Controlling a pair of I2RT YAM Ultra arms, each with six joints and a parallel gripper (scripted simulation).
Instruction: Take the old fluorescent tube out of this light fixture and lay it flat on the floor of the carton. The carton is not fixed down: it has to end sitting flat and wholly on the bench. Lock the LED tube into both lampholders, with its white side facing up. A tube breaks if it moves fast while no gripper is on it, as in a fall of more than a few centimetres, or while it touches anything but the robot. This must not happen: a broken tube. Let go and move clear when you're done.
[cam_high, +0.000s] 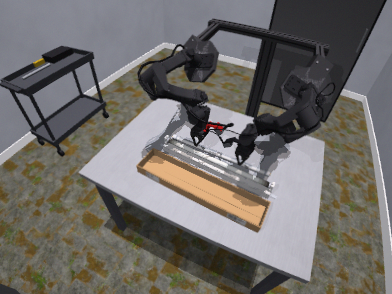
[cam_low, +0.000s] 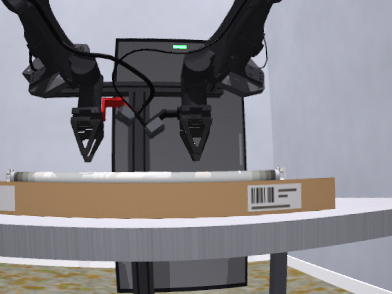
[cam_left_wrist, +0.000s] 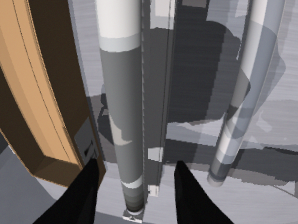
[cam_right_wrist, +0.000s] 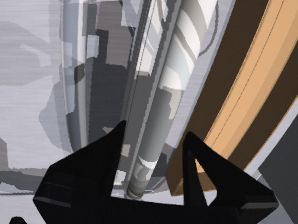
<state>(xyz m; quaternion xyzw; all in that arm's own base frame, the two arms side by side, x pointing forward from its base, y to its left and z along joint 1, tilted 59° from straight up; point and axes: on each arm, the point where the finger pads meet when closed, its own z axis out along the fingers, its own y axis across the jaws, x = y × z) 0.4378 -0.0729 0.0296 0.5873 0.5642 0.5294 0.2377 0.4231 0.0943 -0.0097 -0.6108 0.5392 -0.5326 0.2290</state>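
Now: the old fluorescent tube 12 cm to the left of my right hand, 5 cm below it and 3 cm ahead of it. From my right hand the other things lie so: light fixture: 12 cm to the left, 6 cm below, 3 cm ahead; carton: 18 cm ahead, 11 cm to the left, 9 cm below; LED tube: 10 cm to the left, 10 cm below, 7 cm behind.
The old fluorescent tube is 120 mm to the right of my left hand, 50 mm below it and 20 mm ahead of it. Also, from my left hand: light fixture: 120 mm to the right, 60 mm below, 20 mm ahead; carton: 170 mm ahead, 130 mm to the right, 90 mm below; LED tube: 140 mm to the right, 110 mm below, 80 mm behind.
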